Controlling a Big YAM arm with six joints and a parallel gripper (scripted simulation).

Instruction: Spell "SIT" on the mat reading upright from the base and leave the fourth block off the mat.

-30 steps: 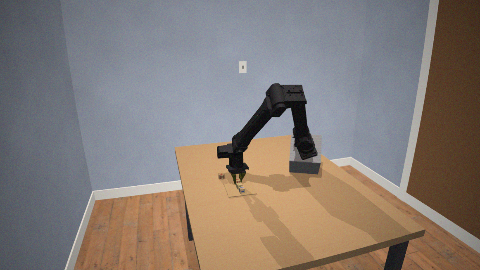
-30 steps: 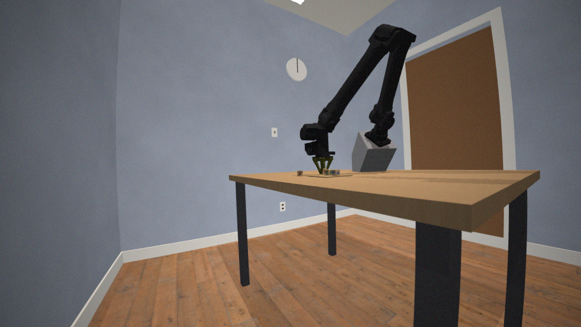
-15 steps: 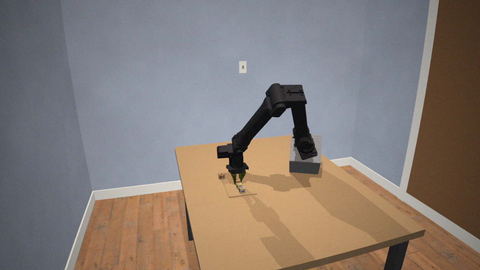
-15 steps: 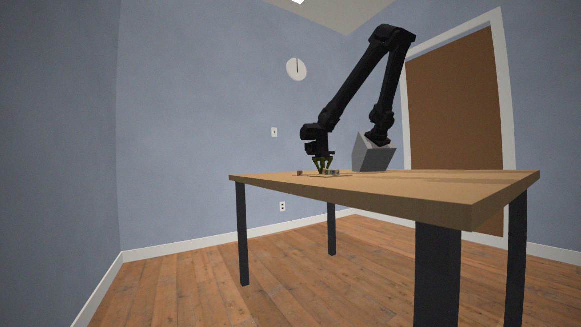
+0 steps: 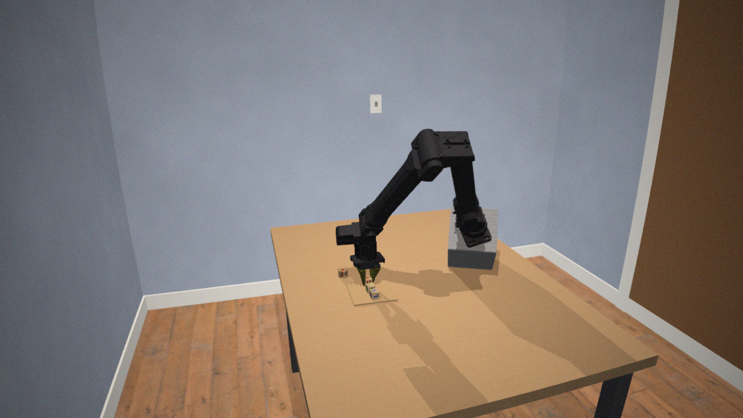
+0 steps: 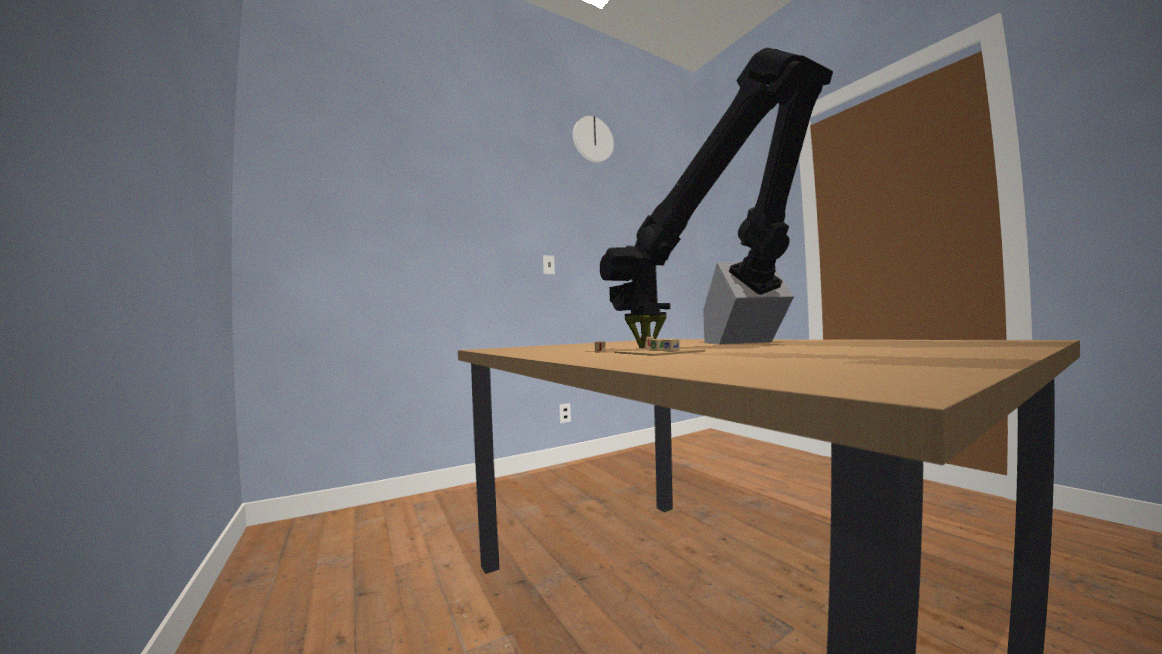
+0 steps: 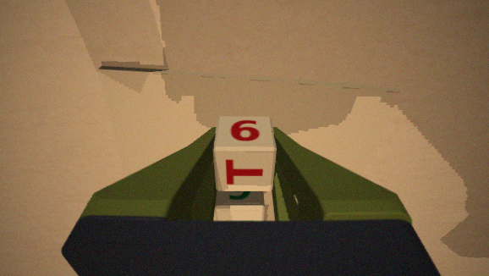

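Now: the T block right at my hand. Round my hand: green-lettered block (1 cm behind, 4 cm to the left); tan mat (1 cm behind, 4 cm to the left, 2 cm below).
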